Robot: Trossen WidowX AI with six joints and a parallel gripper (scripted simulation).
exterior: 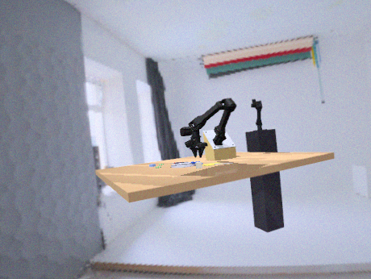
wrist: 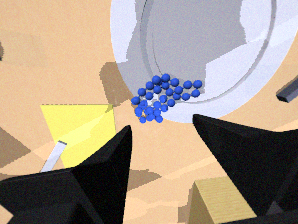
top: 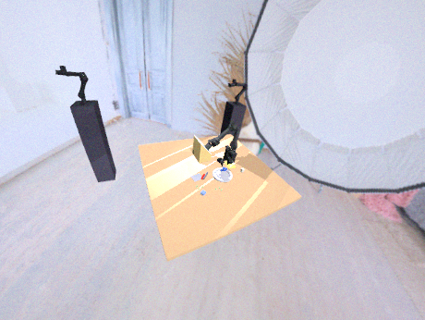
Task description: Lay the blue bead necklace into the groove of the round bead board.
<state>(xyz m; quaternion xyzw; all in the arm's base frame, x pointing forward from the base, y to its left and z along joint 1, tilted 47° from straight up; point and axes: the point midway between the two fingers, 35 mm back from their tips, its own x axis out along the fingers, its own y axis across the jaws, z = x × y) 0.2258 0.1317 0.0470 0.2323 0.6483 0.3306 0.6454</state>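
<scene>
Now: the round bead board 80 mm ahead of my gripper tip, 50 mm to the right of it and 40 mm below it. From my gripper tip the other things lie so: yellow flat piece (110 mm to the left, 50 mm below, 50 mm behind); grey-white stick (180 mm to the left, 90 mm behind, 40 mm below); white cylinder (180 mm to the left, 80 mm ahead, 30 mm below).
</scene>
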